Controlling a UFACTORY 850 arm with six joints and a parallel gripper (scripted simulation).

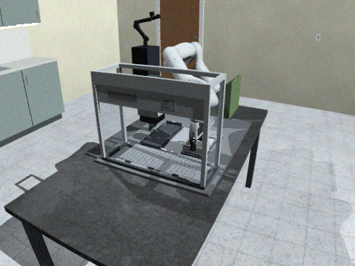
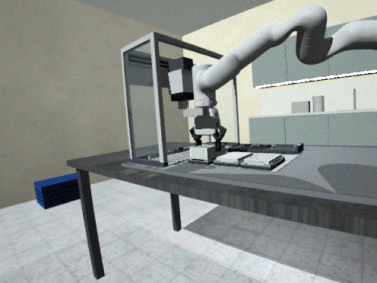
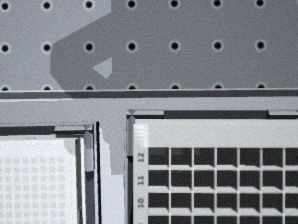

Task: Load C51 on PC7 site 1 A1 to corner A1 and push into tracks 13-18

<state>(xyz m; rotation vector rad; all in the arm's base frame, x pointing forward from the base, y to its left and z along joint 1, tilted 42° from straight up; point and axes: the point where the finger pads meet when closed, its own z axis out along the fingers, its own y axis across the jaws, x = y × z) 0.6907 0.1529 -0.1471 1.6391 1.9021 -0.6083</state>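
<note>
Now: hand 40 mm above the nest S3. Round my hand: 96-well plate C15: 220 mm behind, 30 mm to the right, 30 mm below; then pipetting head: 300 mm above, 240 mm ahead, 100 mm to the right; then dark plate carrier PC7: 280 mm to the right, 80 mm behind, 30 mm below.
</note>
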